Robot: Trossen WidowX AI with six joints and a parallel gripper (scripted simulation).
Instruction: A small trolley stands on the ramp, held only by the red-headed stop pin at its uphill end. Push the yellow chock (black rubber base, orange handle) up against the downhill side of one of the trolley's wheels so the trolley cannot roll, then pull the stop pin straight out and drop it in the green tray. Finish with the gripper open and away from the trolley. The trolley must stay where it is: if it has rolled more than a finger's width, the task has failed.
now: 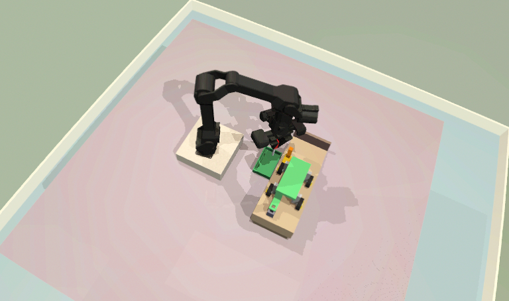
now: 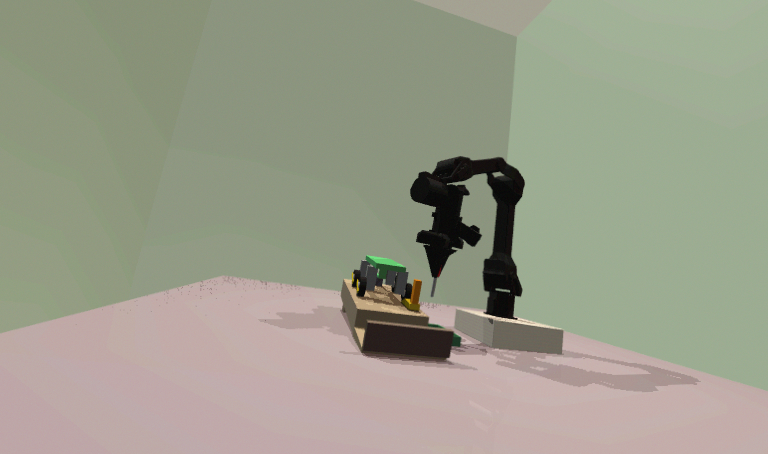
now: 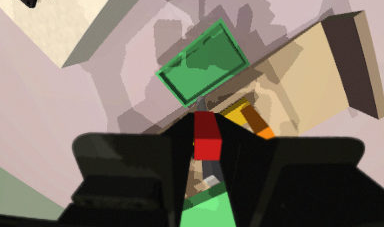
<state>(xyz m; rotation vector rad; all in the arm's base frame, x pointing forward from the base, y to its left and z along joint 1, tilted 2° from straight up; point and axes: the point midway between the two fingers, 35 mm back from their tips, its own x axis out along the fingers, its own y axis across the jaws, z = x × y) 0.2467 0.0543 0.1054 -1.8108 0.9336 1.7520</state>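
The green tray lies 1 cm behind my gripper tip and 14 cm below it. From my gripper tip the other things lie so: yellow chock 5 cm ahead, 5 cm below; then red-headed stop pin right at my gripper tip; then trolley 9 cm ahead, 10 cm to the right, 3 cm below.
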